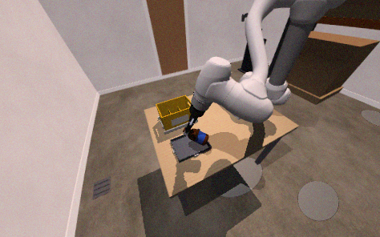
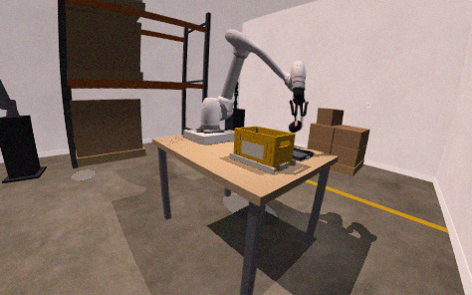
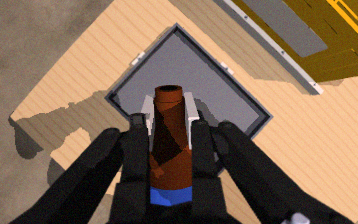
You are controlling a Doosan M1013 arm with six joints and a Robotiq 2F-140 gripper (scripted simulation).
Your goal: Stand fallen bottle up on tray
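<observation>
My hand is 30 mm past the brown bottle, 30 mm to the right of it and 40 mm above it. The rest, counted from my hand: yellow crate 320 mm to the right, 140 mm below; then dark grey tray 20 mm behind, 30 mm to the right, 210 mm below.
</observation>
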